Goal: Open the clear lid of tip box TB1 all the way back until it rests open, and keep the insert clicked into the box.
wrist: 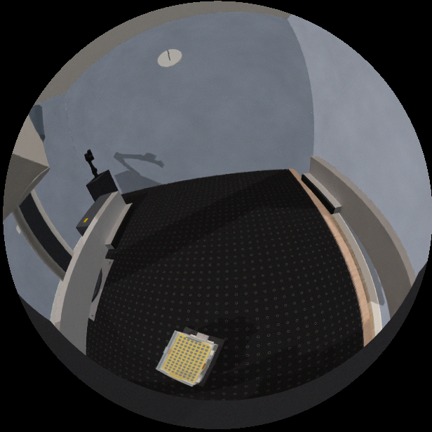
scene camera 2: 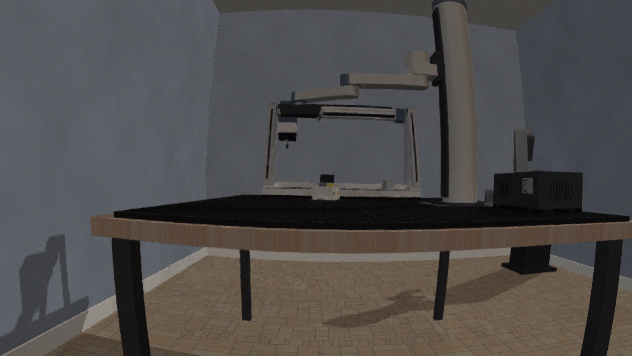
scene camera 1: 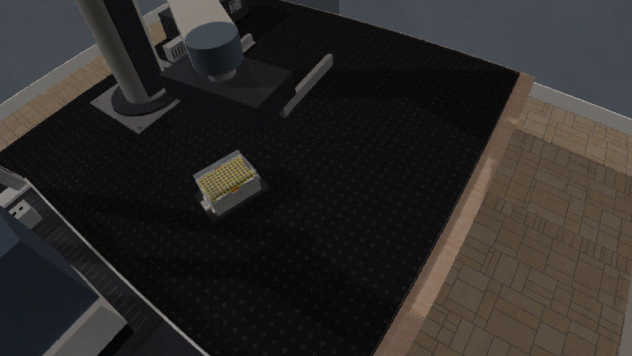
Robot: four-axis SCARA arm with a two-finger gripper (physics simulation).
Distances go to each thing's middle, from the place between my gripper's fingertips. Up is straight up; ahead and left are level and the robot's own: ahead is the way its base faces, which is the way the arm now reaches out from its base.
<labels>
Now: the clear lid (scene camera 1: 225, 175) 11 cm behind my hand, 15 cm to the right of it and 28 cm below it. Round my hand: tip box TB1 (scene camera 1: 221, 208): 11 cm behind, 15 cm to the right, 31 cm below; then dark equipment box (scene camera 2: 539, 199): 76 cm behind, 40 cm to the left, 29 cm below.
</labels>
